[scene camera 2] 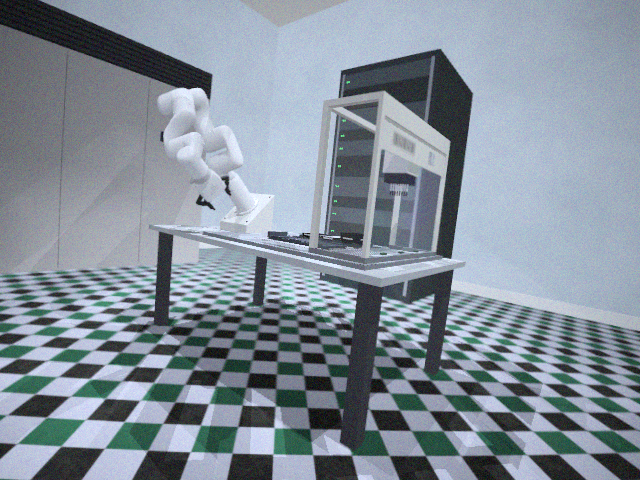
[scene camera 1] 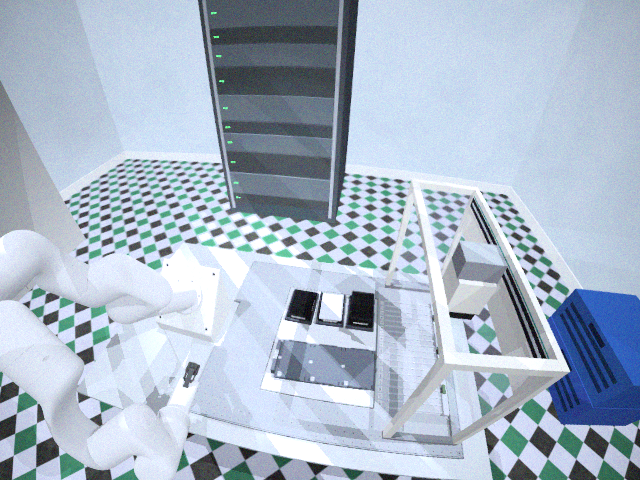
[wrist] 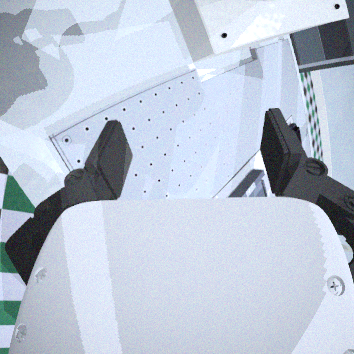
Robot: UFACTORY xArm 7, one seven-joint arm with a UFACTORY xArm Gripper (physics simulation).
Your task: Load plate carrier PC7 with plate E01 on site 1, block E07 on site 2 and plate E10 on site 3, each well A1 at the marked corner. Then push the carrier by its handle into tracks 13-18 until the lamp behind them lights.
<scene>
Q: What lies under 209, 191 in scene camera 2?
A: My gripper.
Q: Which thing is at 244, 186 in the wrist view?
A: A grey carrier plate.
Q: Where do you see a perforated plate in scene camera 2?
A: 232, 236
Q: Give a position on a perforated plate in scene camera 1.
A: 228, 389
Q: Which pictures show my gripper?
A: Scene camera 2, scene camera 1 and the wrist view: all of them.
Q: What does my gripper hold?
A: Nothing.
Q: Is my gripper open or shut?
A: Open.
</scene>
